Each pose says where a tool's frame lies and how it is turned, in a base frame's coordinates. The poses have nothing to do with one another.
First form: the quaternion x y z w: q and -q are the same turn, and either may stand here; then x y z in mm.
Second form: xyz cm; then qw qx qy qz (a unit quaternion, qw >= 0). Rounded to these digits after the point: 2 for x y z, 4 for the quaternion.
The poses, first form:
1: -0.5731 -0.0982 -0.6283 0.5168 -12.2 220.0 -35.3
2: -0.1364 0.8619 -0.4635 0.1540 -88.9 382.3 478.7
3: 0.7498 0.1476 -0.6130 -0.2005 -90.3 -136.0 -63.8
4: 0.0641 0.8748 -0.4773 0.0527 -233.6 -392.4 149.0
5: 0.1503 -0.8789 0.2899 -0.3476 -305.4 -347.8 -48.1
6: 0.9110 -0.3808 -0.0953 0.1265 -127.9 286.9 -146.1
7: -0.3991 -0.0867 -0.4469 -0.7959 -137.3 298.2 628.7
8: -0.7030 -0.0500 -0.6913 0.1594 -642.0 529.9 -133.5
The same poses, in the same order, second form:
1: -1.22 22.00 -3.53 0.5168 -0.5731 -0.0982 -0.6283
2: -8.89 38.23 47.87 0.1540 -0.1364 0.8619 -0.4635
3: -9.03 -13.60 -6.38 0.2005 -0.7498 -0.1476 0.6130
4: -23.36 -39.24 14.90 0.0527 0.0641 0.8748 -0.4773
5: -30.54 -34.78 -4.81 0.3476 -0.1503 0.8789 -0.2899
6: -12.79 28.69 -14.61 0.1265 0.9110 -0.3808 -0.0953
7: -13.73 29.82 62.87 0.7959 0.3991 0.0867 0.4469
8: -64.20 52.99 -13.35 0.1594 -0.7030 -0.0500 -0.6913
